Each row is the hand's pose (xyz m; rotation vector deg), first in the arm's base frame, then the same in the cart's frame.
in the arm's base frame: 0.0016 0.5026 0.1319 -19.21 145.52 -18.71
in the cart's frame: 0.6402 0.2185 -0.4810 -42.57 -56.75 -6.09
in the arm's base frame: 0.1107 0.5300 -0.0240 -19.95 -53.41 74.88
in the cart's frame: 0.5182 0.3663 -0.4654 43.20 66.61 -16.56
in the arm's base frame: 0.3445 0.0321 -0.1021 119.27 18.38 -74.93
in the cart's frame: 0.1253 0.1688 -0.1259 30.77 3.82 133.64
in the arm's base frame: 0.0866 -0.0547 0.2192 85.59 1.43 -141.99
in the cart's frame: 0.3975 -0.1524 -0.1219 89.83 7.22 90.91
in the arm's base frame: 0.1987 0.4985 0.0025 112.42 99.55 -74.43
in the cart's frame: 0.4315 0.3282 -0.4872 -2.40 10.12 79.67
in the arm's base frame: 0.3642 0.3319 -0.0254 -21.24 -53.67 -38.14
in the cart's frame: 0.2189 0.2648 -0.4055 -62.10 109.34 -48.67
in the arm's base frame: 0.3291 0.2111 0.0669 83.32 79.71 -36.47
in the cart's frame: 0.2299 0.1217 -0.3443 -25.55 -34.79 97.90
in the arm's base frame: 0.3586 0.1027 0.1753 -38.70 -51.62 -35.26
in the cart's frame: 0.1881 -0.0275 -0.3250 -61.00 116.11 -28.49
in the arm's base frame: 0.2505 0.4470 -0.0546 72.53 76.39 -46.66
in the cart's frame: 0.3559 0.3496 -0.4379 -14.58 -44.49 94.27
